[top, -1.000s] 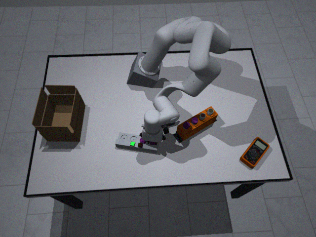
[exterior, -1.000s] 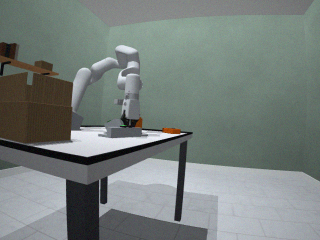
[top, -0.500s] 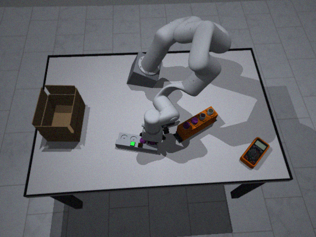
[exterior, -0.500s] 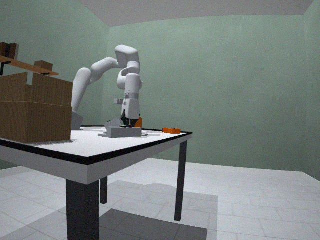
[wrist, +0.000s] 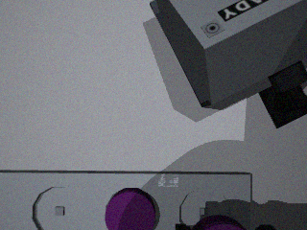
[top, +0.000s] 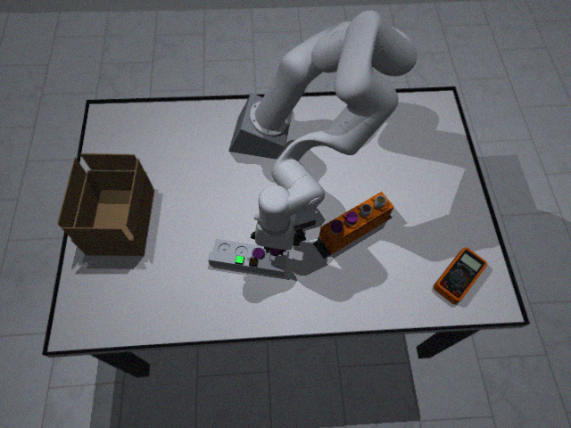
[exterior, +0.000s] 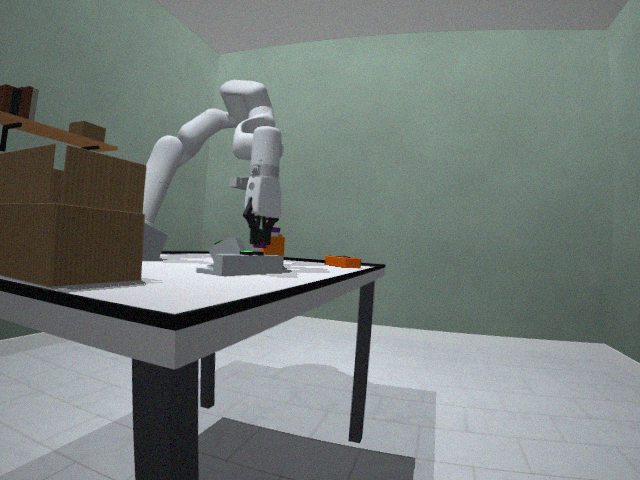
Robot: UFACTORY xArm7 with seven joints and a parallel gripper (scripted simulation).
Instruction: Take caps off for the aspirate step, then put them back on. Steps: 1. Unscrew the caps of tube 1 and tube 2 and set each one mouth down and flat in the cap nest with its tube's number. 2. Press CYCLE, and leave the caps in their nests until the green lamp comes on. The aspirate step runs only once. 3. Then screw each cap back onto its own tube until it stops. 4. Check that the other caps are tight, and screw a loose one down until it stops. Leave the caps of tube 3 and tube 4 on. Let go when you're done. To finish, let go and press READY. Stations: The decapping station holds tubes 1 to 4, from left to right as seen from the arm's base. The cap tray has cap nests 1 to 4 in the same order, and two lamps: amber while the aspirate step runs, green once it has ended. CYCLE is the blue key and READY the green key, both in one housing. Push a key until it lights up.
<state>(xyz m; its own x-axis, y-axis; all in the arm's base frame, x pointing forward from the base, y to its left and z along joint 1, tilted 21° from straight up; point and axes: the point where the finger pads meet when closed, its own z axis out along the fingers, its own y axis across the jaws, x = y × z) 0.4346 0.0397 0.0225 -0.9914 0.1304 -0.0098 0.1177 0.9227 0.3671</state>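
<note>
My gripper is now 300 mm to the right of the tube 1, 150 mm past it and 30 mm below it. Round my hand: green key 150 mm behind, 20 mm to the left, 20 mm below; then purple cap 80 mm below, 50 mm to the right, 10 mm behind; then grey key housing 140 mm behind, 40 mm to the left, 40 mm below.
</note>
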